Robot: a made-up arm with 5 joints.
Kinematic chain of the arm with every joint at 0, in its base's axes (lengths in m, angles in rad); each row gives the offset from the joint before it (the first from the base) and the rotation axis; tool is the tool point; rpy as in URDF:
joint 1: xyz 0.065 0 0.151 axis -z
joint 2: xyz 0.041 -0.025 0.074 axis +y
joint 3: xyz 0.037 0 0.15 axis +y
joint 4: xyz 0.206 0 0.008 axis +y
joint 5: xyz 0.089 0.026 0 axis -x
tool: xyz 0 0 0 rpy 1.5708 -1.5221 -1.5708
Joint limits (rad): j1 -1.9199..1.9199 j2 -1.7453..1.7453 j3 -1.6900..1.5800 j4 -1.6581..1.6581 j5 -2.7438..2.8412
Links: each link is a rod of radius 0.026 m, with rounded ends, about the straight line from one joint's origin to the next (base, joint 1, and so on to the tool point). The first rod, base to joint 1, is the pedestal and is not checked.
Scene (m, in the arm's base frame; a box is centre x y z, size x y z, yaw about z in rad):
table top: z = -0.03
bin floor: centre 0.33 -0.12 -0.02 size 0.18 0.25 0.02 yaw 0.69
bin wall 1: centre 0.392 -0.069 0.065 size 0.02 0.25 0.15 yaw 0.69
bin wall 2: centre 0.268 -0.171 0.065 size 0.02 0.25 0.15 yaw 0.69
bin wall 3: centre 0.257 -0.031 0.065 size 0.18 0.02 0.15 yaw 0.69
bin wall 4: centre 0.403 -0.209 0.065 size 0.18 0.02 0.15 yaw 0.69
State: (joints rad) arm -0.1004 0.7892 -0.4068 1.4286 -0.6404
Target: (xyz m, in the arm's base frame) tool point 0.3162 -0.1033 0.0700
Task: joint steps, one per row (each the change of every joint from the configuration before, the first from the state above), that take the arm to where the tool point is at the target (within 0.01 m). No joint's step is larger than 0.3 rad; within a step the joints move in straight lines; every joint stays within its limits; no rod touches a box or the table.
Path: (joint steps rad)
1: 0.1636 -0.1182 -0.1276 -0.1179 0.2388
2: 0.1102 -0.1716 0.2130 0.1158 -0.0796
3: 0.1102 -0.1716 0.2131 0.1158 -0.0796
4: 0.1102 -0.1717 0.2130 0.1158 -0.0796
5: 0.0000 0.2712 -0.0862 -0.0492 0.0000
6: 0.0000 0.2712 -0.0862 -0.0492 0.0000
7: 0.0000 0.2711 -0.0862 -0.0492 0.0000

